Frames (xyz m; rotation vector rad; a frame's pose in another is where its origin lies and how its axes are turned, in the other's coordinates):
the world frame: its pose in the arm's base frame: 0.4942 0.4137 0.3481 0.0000 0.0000 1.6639
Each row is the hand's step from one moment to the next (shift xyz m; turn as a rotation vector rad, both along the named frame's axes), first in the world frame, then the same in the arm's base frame.
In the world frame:
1: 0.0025 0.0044 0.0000 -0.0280 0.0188 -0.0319
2: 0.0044 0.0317 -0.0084 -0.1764 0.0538 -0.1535
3: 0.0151 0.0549 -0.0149 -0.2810 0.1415 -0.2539
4: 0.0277 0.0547 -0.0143 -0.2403 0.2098 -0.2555
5: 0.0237 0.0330 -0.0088 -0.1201 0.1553 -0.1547
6: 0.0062 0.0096 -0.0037 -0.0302 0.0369 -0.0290
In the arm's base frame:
1: -0.0046 0.0021 0.0000 -0.0161 -0.0296 -0.0319
2: -0.0320 0.0014 -0.0084 -0.0372 -0.1806 -0.1535
3: -0.0561 0.0099 -0.0149 -0.1148 -0.2929 -0.2539
4: -0.0570 0.0225 -0.0143 -0.1866 -0.2588 -0.2555
5: -0.0351 0.0205 -0.0088 -0.1435 -0.1340 -0.1547
6: -0.0101 0.0053 -0.0037 -0.0339 -0.0335 -0.0290

